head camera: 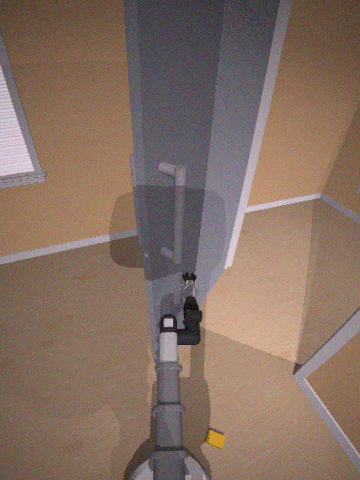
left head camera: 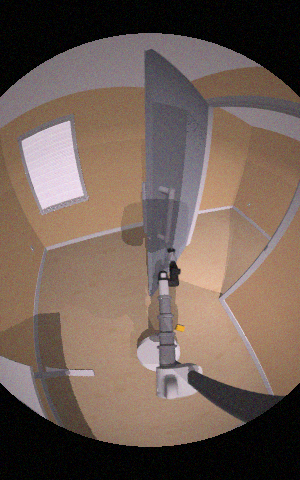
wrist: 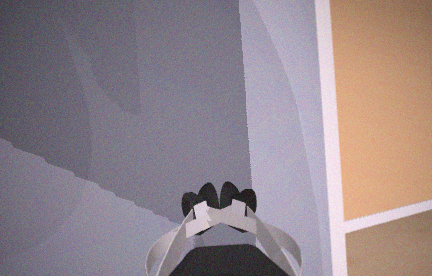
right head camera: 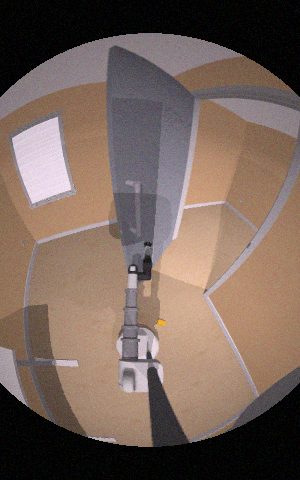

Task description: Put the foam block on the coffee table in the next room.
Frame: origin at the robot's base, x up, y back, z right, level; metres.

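Seen in the pictures: gripper, fingertip midpoint: [head camera: 189,273] [left head camera: 170,247] [wrist: 218,198] [right head camera: 147,241]; robot's base, link origin: [left head camera: 157,351] [right head camera: 138,344].
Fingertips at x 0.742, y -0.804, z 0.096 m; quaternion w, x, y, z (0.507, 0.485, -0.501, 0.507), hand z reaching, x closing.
Observation:
Offsets run from my fingertips to a thing's middle. "*": to the spot under its first point.
A yellow block @[dx -0.747, dy +0.545, dz +0.154 m] [head camera: 215,438] [left head camera: 180,328] [right head camera: 161,323], which looks like the foam block, lies on the floor beside my base, to the right of the arm. My gripper [head camera: 189,275] [left head camera: 171,250] [right head camera: 148,244] [wrist: 218,198] is shut with its fingertips together and nothing between them. It is well forward of the block, in front of the lower part of a grey door [head camera: 175,100] [left head camera: 167,150] [right head camera: 125,145] [wrist: 190,100]. Whether it touches the door I cannot tell. The coffee table does not show in these views.
The door stands open ahead, with a long upright handle @[* dx +0.398, dy +0.120, dz -0.063 m] [head camera: 179,215] [left head camera: 171,215] [right head camera: 138,210]. Right of it, an opening leads to more floor, bounded by a wall end with white trim @[* dx -0.664, dy +0.251, dz +0.727 m] [head camera: 300,372] [left head camera: 222,299] [right head camera: 206,295]. A window @[* dx +0.662, dy -0.887, dz -1.467 m] [left head camera: 54,165] [right head camera: 42,162] is at the left.

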